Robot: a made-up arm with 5 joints.
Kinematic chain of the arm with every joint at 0, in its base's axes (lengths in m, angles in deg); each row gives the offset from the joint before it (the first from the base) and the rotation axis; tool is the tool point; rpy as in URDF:
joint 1: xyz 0.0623 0 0.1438 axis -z
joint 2: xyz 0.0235 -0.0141 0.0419 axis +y
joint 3: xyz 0.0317 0 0.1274 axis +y
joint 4: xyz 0.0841 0 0.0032 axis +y
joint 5: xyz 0.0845 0.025 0 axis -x
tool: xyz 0 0 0 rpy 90 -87.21 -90
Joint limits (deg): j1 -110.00..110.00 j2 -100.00..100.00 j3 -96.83..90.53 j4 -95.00..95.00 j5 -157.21..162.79
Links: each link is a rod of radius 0.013 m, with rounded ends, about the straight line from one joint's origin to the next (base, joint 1, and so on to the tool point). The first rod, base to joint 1, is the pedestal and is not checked.
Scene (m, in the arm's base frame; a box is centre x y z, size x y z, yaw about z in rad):
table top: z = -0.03
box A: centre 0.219 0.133 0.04 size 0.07 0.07 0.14 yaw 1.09
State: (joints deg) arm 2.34 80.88 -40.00 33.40 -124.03
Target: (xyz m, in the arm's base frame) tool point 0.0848 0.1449 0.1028
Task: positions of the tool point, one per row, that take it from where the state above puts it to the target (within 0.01 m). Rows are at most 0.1 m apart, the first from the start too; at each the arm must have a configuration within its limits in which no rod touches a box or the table.
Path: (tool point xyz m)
1: 0.3284 0.0547 0.0972
2: 0.3248 0.1123 0.1590
3: 0.2952 0.1621 0.2224
4: 0.2454 0.1938 0.2831
5: 0.1849 0.2008 0.3376
6: 0.1778 0.2231 0.2746
7: 0.1591 0.2267 0.2137
8: 0.1340 0.2121 0.1617
9: 0.1078 0.1829 0.1237
10: 0.0848 0.1449 0.1028

